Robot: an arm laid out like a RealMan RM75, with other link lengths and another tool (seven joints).
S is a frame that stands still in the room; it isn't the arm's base.
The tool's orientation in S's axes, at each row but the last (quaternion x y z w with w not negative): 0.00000 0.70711 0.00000 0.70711; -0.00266 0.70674 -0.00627 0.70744; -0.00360 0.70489 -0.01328 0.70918; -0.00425 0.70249 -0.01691 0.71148; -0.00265 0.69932 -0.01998 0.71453; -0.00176 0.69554 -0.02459 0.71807; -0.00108 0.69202 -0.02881 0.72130; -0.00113 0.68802 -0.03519 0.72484; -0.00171 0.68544 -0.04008 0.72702; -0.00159 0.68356 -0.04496 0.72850; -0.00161 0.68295 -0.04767 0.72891; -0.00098 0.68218 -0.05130 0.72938; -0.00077 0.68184 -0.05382 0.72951
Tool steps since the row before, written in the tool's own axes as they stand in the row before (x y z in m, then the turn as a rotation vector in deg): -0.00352 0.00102 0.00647 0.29 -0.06 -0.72; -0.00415 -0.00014 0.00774 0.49 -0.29 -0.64; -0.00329 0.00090 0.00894 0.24 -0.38 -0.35; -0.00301 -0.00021 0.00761 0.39 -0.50 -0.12; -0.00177 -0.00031 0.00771 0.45 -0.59 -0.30; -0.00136 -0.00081 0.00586 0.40 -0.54 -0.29; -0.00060 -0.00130 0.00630 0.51 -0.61 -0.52; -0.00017 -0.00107 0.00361 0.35 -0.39 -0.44; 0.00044 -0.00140 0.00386 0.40 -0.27 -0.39; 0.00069 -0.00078 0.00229 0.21 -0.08 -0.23; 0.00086 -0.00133 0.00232 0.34 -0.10 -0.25; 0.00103 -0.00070 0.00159 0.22 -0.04 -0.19; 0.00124 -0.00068 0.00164 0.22 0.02 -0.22
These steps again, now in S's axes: 0.00647 0.00102 0.00352 -0.72 -0.06 -0.29; 0.00774 -0.00013 0.00416 -0.64 -0.29 -0.49; 0.00893 0.00086 0.00332 -0.35 -0.38 -0.23; 0.00757 -0.00025 0.00311 -0.12 -0.51 -0.38; 0.00766 -0.00044 0.00195 -0.30 -0.60 -0.44; 0.00578 -0.00094 0.00158 -0.29 -0.55 -0.39; 0.00621 -0.00151 0.00092 -0.52 -0.61 -0.51; 0.00354 -0.00123 0.00042 -0.44 -0.39 -0.35; 0.00379 -0.00162 -0.00013 -0.38 -0.27 -0.41; 0.00227 -0.00096 -0.00049 -0.22 -0.08 -0.22; 0.00227 -0.00153 -0.00061 -0.23 -0.11 -0.35; 0.00160 -0.00088 -0.00086 -0.18 -0.04 -0.23; 0.00166 -0.00089 -0.00107 -0.20 0.02 -0.24
